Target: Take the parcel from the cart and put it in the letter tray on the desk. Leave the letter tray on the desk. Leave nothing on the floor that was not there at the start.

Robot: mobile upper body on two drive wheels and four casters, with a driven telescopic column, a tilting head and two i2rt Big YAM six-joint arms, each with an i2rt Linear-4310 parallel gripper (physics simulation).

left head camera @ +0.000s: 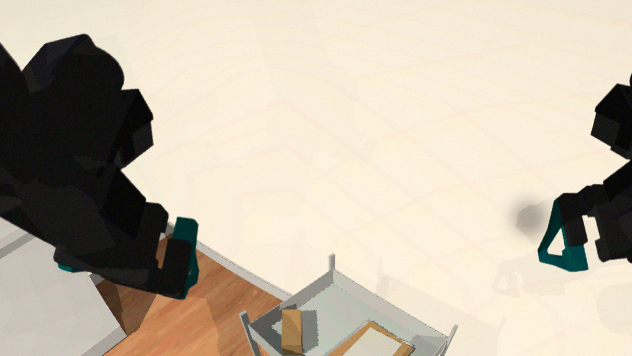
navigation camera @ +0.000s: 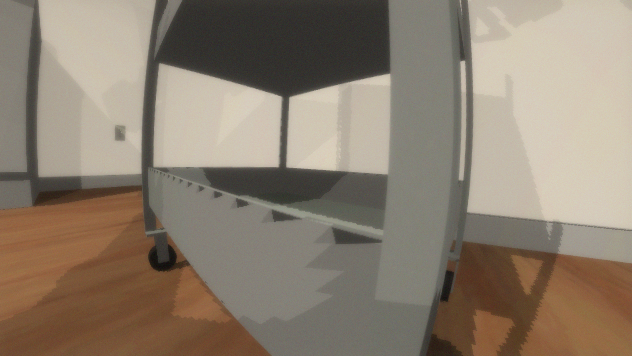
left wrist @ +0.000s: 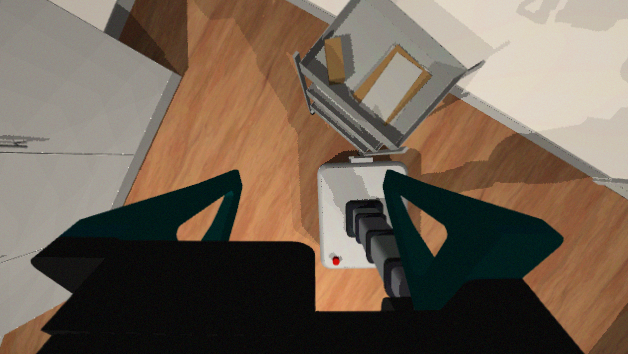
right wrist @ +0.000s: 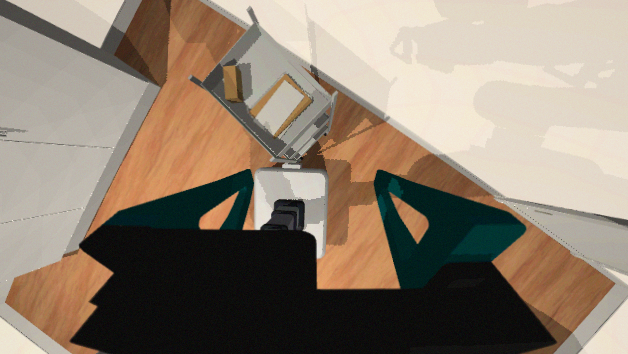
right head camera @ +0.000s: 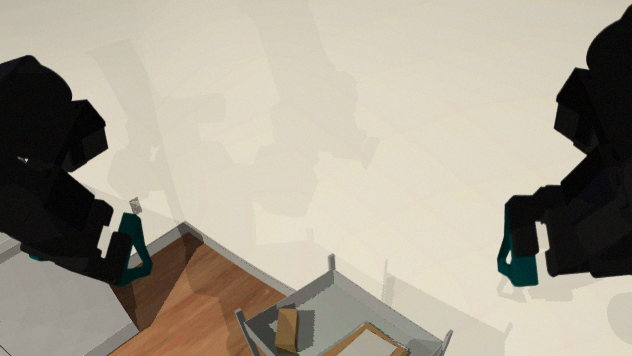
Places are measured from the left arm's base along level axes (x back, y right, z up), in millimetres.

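Pixels of known places: left gripper, between the fingertips: [left head camera: 155, 268] [left wrist: 312, 177] [right head camera: 118, 260]; right gripper, between the fingertips: [left head camera: 571, 252] [right wrist: 313, 176] [right head camera: 540, 262].
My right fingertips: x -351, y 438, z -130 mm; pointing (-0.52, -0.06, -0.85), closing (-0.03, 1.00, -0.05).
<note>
Ahead of a thing's pixels: the offset from my right fingertips to its middle.
On the top shelf of the grey cart [left head camera: 395, 305] [right head camera: 390, 305] [left wrist: 435, 107] [navigation camera: 422, 150] lie a small brown box @(dx -331, dy -385, dz -591 mm) [left head camera: 292, 331] [right head camera: 286, 330] [left wrist: 335, 60] [right wrist: 232, 83] and a wider flat brown parcel-like piece with a white top @(dx -239, dy -193, dz -606 mm) [left head camera: 375, 345] [right head camera: 369, 345] [left wrist: 395, 82] [right wrist: 283, 105]. Which one is the parcel I cannot tell. My left gripper [left wrist: 312, 177] is open and empty, left of the cart in the head views. My right gripper [right wrist: 313, 176] is open and empty, right of the cart in the head views. The desk and letter tray do not show.
The cart stands close in front of my white base [left wrist: 332, 215] [right wrist: 265, 185], near the wall. A grey cabinet [left head camera: 40, 290] [right head camera: 50, 300] [left wrist: 75, 100] [right wrist: 65, 100] stands at the left. Another grey unit [right wrist: 560, 225] shows at the right in the right wrist view.
</note>
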